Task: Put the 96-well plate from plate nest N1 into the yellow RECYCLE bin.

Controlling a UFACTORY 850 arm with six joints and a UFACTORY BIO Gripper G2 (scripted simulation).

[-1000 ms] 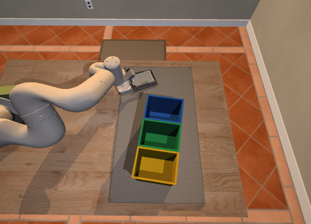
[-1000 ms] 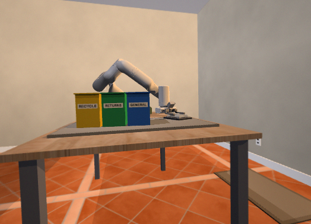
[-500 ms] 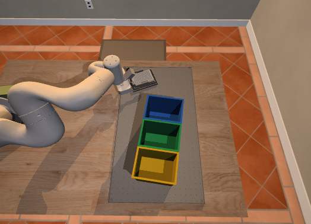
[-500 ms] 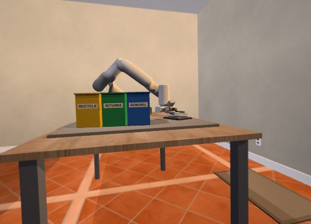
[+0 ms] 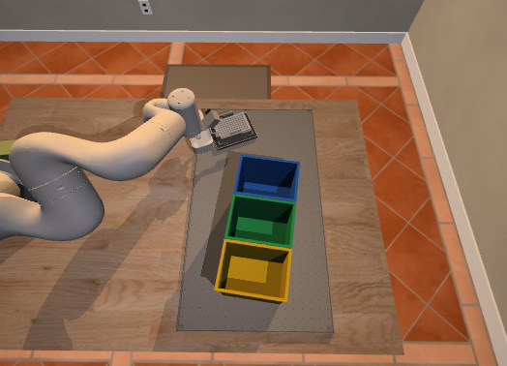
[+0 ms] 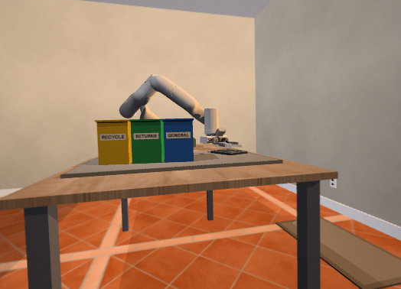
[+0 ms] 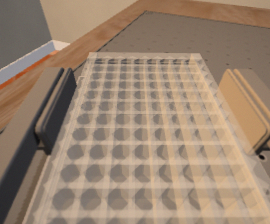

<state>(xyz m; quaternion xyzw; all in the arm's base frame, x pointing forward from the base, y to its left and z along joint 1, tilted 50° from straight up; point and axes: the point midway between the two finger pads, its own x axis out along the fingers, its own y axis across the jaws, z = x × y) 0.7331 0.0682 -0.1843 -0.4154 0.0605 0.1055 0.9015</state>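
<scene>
The dark plate nest N1 is 4 cm below my hand. The rest, counted from my hand: blue general bin (8 cm ahead, 30 cm to the right, 4 cm above); grey perforated mat (5 cm ahead, 30 cm to the right, 6 cm below); clear 96-well plate (1 cm below).
</scene>
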